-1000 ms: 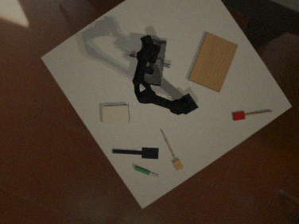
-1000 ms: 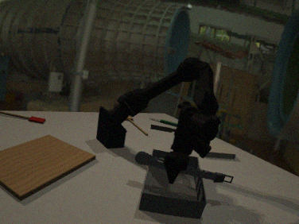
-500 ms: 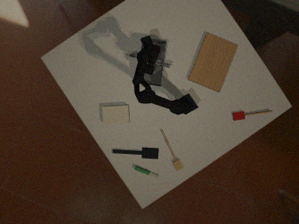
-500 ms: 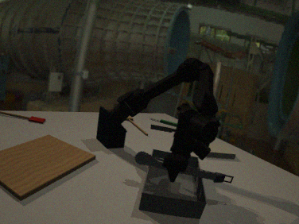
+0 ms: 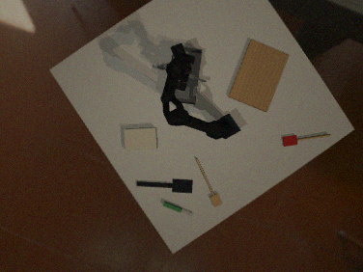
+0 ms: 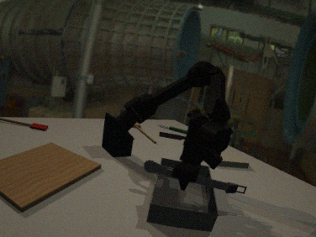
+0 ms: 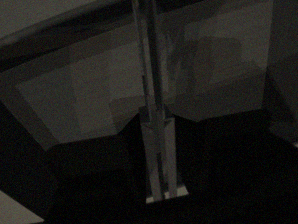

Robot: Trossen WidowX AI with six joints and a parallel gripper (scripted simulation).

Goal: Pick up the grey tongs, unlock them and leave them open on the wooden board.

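Now: the grey roasting tin 1 cm ahead of my gripper tip. Round my gripper tip: black spatula (46 cm to the left, 43 cm behind, 3 cm below); then cream block (41 cm to the left, 12 cm behind, 2 cm below); then wooden board (35 cm to the right, 26 cm behind, 2 cm below).
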